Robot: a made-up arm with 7 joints. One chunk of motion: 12 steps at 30 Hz.
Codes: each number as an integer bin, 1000 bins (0 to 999) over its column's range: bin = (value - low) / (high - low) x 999, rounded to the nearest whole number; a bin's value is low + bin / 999 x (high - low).
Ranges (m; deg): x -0.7..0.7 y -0.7..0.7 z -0.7..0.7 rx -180..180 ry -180..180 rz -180..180
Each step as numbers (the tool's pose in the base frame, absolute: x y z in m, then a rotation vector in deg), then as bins.
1 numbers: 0.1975 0.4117 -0.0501 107.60 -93.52 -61.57
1 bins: 640 793 464 798 240 329
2 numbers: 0.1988 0.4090 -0.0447 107.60 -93.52 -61.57
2 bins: 641 791 468 798 240 329
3 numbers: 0.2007 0.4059 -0.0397 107.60 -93.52 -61.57
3 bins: 643 789 471 798 240 329
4 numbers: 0.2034 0.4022 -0.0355 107.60 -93.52 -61.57
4 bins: 645 786 474 798 240 329
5 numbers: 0.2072 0.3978 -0.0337 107.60 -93.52 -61.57
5 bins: 647 783 475 798 240 329
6 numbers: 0.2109 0.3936 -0.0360 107.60 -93.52 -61.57
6 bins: 650 780 474 798 240 329
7 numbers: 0.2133 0.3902 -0.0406 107.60 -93.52 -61.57
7 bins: 652 778 471 798 240 329
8 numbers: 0.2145 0.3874 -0.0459 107.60 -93.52 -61.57
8 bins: 653 776 467 798 240 329
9 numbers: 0.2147 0.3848 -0.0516 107.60 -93.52 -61.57
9 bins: 653 774 463 798 240 329
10 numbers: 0.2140 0.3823 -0.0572 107.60 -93.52 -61.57
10 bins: 652 772 459 798 240 329
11 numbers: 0.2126 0.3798 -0.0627 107.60 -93.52 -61.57
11 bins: 651 771 455 798 240 329
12 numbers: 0.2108 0.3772 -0.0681 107.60 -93.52 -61.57
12 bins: 650 769 451 798 240 329
